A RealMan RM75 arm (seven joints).
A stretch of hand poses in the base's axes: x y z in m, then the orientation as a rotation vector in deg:
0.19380, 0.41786, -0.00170, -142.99, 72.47, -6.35
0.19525, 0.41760, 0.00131, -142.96, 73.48, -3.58
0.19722, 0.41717, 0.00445, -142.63, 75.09, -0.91
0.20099, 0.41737, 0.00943, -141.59, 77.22, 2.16
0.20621, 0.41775, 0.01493, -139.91, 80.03, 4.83
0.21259, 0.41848, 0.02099, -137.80, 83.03, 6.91
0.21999, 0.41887, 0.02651, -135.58, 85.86, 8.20
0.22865, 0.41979, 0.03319, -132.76, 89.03, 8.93
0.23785, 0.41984, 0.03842, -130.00, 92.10, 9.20
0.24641, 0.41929, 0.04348, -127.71, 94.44, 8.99
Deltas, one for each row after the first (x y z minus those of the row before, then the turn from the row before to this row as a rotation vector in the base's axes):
0.00145, -0.00026, 0.00301, 0.63, 1.97, -0.31
0.00197, -0.00043, 0.00314, 0.58, 1.99, -0.79
0.00377, 0.00020, 0.00498, 1.04, 2.16, -1.29
0.00522, 0.00038, 0.00550, 1.08, 1.94, -1.96
0.00638, 0.00073, 0.00606, 1.07, 1.54, -2.30
0.00740, 0.00039, 0.00552, 0.89, 1.00, -2.34
0.00866, 0.00092, 0.00668, 0.93, 0.62, -2.85
0.00920, 0.00005, 0.00523, 0.70, 0.39, -2.83
0.00856, -0.00055, 0.00506, 0.46, 0.02, -2.30

